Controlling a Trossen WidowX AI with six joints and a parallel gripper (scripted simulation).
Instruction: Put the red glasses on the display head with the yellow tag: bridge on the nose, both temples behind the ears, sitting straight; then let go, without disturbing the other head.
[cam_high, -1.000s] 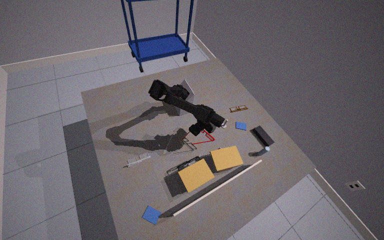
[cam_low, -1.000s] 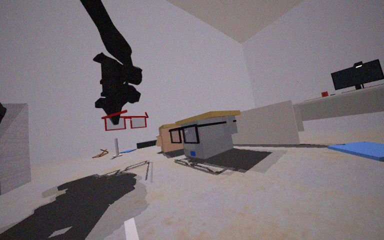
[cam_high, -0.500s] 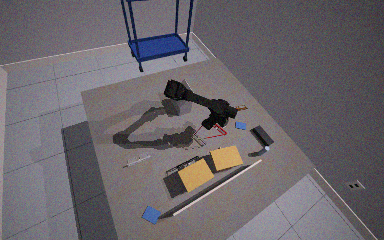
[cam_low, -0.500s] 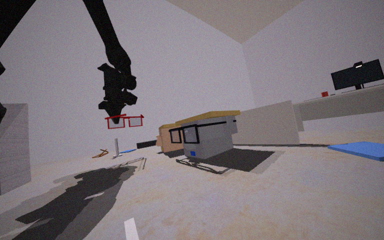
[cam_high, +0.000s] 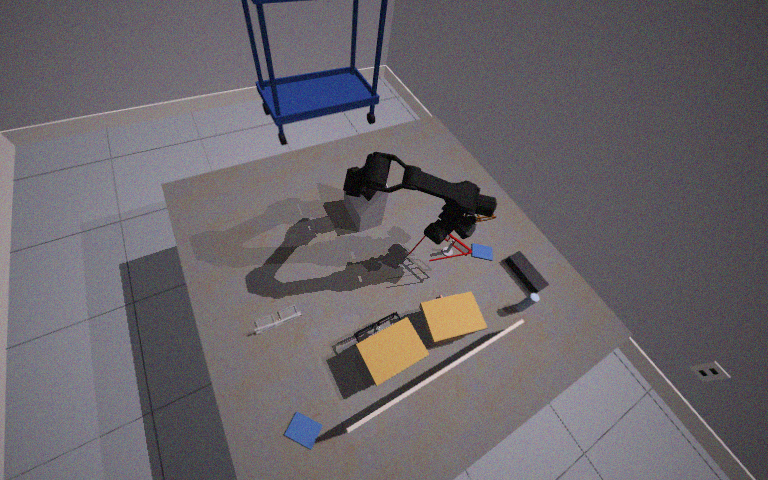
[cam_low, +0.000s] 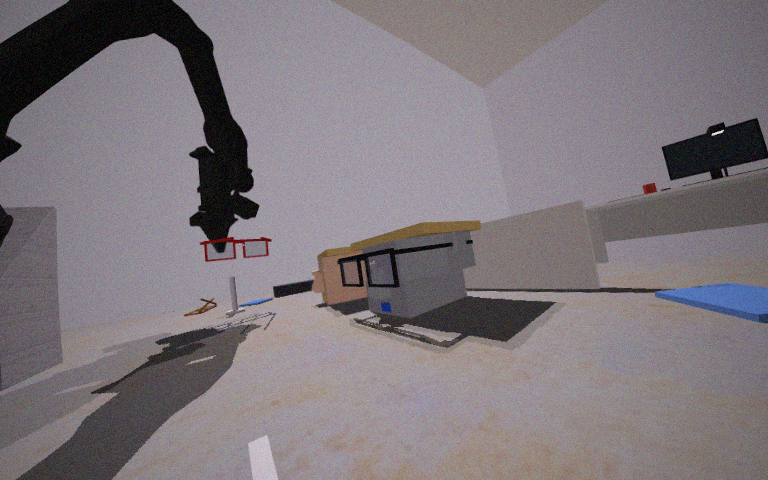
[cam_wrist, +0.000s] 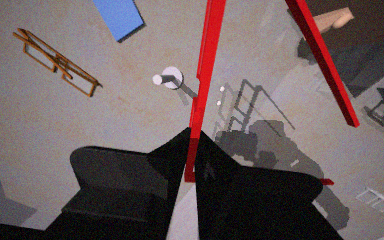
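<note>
Now: the white post 12 cm below my gripper tip, 6 cm to the left of it and 2 cm ahead of it. From my gripper tip the other things lie so: grey head (35 cm to the right, 19 cm ahead, 8 cm below); then black box (27 cm to the left, 25 cm ahead, 12 cm below); then tan head (21 cm ahead, 13 cm to the right, 8 cm below).
</note>
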